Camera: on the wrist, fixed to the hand. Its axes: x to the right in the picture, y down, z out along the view.
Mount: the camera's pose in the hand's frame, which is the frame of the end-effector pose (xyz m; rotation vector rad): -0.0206 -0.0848 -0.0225 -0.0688 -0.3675 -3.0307
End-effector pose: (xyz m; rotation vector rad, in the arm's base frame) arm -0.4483 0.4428 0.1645 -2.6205 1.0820 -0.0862
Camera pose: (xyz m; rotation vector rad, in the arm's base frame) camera -0.4092 0.5082 0.2126 -1.3212 -2.8446 -0.1059
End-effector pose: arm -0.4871 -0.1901 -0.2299 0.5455 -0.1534 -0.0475
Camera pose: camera -0.5043 -0.2492 -0.2957 0.1942 0.4622 -3.0691
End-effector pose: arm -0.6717 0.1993 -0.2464 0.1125 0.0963 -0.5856
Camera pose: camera -0.7372 0.1434 -0.2728 0.2762 0.1406 2.6449
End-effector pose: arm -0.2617 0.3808 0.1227 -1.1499 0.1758 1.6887
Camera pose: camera -0.1803 0.3919 0.1597 -0.0459 -1.2170 -0.9381
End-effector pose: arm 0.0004 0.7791 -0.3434 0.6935 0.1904 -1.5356
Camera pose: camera -0.0746 0.8176 -0.3752 0.3818 -0.5583 1.6526
